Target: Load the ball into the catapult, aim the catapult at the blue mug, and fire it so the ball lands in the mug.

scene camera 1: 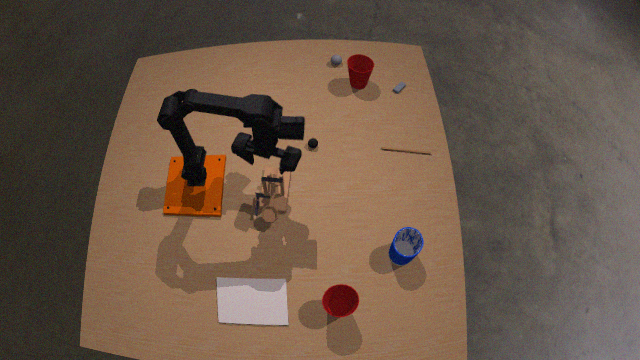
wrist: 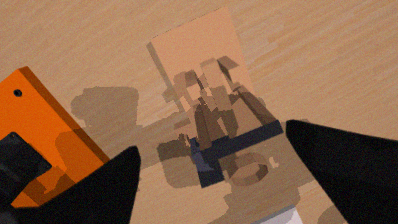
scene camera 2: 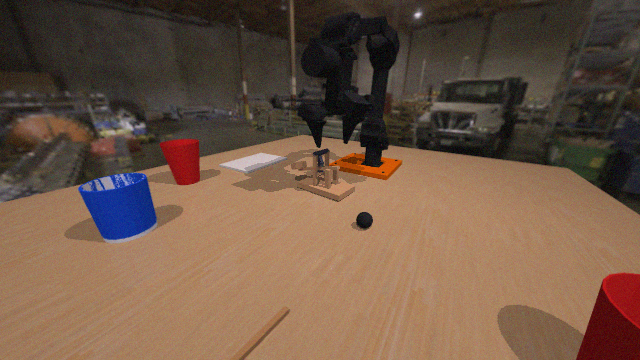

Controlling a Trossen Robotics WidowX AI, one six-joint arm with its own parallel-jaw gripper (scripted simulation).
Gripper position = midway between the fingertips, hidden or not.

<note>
My gripper point(scene camera 2: 332, 145) is open, holding nothing. Further things: a blue mug point(scene camera 2: 121, 205) and a white sheet point(scene camera 1: 246, 301).
The white sheet is seen too in scene camera 2 point(scene camera 2: 252, 163). My gripper also shows in scene camera 1 point(scene camera 1: 267, 168) and in the wrist view point(wrist: 213, 140). The wrist view misses the blue mug: it is out of frame.
</note>
